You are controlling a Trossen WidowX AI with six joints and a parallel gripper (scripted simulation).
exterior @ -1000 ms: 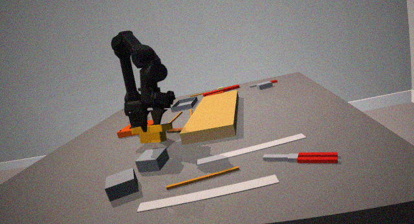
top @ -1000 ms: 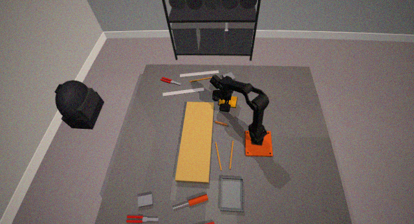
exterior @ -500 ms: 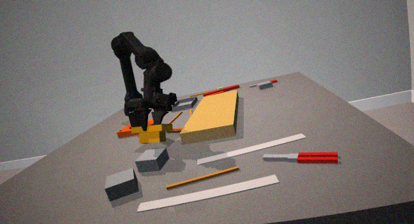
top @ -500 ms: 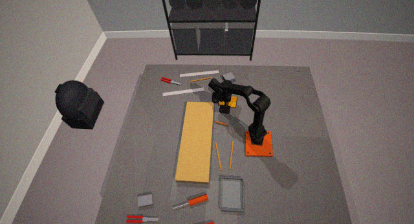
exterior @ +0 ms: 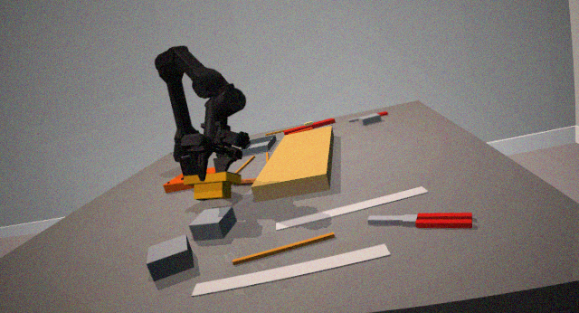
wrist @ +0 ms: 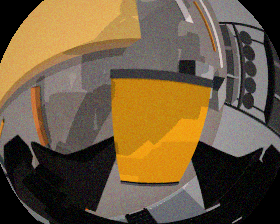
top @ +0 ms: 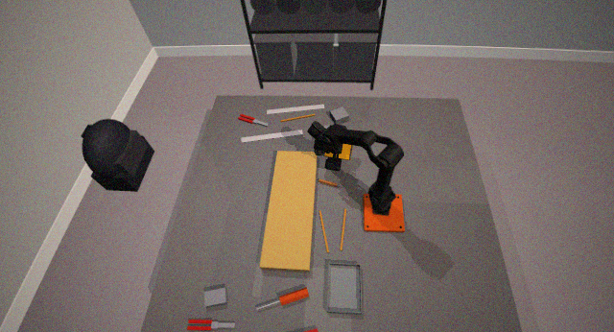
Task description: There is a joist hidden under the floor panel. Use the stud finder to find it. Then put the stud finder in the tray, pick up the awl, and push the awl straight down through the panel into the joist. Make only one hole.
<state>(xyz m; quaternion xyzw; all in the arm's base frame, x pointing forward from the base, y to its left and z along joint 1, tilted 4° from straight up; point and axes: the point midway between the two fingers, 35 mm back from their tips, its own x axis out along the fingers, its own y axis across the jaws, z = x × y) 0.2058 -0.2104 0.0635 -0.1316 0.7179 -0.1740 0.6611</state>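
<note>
My gripper tip is now 140 mm to the right of the awl, 60 mm above it and 10 mm past it. From my gripper tip the other things lie so: indicator window (30 mm below, 30 mm behind, 20 mm to the right); then grey tray (550 mm to the left, 100 mm behind, 50 mm below); then stud finder (20 mm below, 10 mm to the right, 10 mm behind).
</note>
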